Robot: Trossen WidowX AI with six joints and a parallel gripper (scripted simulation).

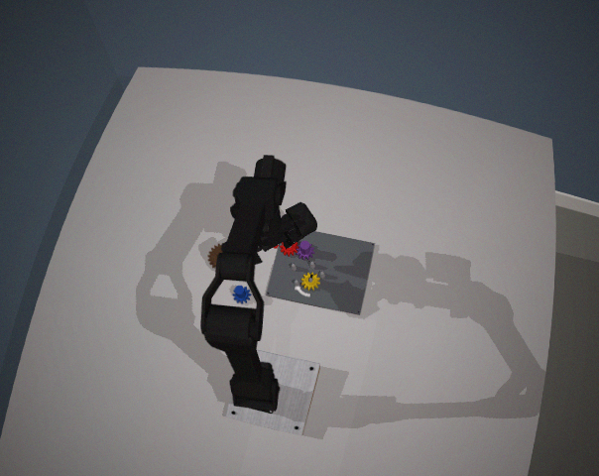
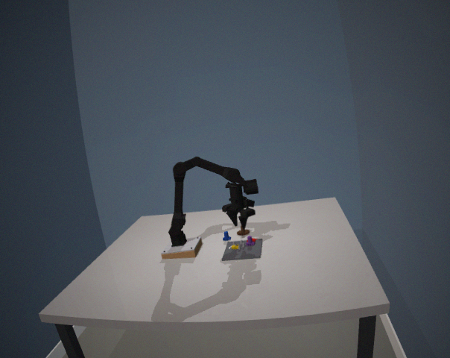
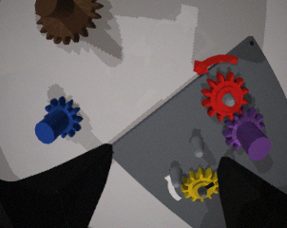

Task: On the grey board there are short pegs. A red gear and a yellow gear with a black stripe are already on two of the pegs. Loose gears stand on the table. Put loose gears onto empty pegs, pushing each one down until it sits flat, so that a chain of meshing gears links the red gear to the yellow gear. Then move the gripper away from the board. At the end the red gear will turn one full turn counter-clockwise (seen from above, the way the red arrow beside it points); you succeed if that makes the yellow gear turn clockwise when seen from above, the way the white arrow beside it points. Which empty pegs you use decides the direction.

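My gripper tip is 80 mm past the blue gear, 50 mm to the right of it and 60 mm above it. Also, from my gripper tip: purple gear 50 mm ahead, 50 mm to the right, 50 mm below; red arrow 60 mm ahead, 10 mm to the left, 70 mm below; red gear 50 mm ahead, 20 mm to the right, 60 mm below.
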